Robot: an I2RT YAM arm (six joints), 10 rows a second.
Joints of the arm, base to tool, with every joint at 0 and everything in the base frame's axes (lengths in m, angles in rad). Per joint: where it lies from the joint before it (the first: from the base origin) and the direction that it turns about. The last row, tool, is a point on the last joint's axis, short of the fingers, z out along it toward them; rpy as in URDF.
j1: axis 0 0 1 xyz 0.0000 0.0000 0.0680
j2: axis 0 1 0 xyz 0.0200 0.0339 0.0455
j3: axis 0 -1 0 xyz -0.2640 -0.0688 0.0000
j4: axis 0 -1 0 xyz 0.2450 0.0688 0.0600
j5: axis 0 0 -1 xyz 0.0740 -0.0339 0.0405
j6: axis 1 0 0 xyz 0.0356 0.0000 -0.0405
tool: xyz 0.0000 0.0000 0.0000 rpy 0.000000 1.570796 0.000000
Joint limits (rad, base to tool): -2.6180..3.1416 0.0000..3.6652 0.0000..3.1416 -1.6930..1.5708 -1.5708..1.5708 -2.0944..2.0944
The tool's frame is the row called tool.
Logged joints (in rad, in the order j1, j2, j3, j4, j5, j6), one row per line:
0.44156, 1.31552, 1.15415, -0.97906, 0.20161, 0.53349
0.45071, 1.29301, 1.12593, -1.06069, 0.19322, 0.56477
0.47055, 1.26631, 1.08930, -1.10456, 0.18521, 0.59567
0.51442, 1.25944, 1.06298, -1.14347, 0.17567, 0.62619
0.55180, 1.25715, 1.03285, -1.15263, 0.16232, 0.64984
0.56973, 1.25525, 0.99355, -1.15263, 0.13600, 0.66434
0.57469, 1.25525, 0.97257, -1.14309, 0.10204, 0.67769
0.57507, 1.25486, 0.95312, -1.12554, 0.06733, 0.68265
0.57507, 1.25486, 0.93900, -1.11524, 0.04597, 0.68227
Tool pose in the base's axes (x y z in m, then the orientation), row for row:
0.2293, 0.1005, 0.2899, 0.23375, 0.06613, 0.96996, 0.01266
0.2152, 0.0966, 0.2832, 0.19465, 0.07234, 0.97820, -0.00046
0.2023, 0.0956, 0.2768, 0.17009, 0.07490, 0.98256, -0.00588
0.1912, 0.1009, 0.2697, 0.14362, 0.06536, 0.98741, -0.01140
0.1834, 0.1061, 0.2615, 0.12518, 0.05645, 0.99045, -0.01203
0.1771, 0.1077, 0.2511, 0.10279, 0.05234, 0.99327, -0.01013
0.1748, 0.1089, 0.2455, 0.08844, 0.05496, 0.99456, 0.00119
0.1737, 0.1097, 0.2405, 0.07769, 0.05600, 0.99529, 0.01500
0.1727, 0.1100, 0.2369, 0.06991, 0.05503, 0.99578, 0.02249
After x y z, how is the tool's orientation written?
As a quaternion, w x y z.
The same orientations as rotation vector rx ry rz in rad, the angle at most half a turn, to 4 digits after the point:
0.1816, 2.6633, 0.0348
0.2028, 2.7423, -0.0013
0.2128, 2.7916, -0.0167
0.1884, 2.8469, -0.0329
0.1645, 2.8857, -0.0350
0.1545, 2.9314, -0.0299
0.1636, 2.9600, 0.0035
0.1677, 2.9810, 0.0449
0.1656, 2.9963, 0.0677

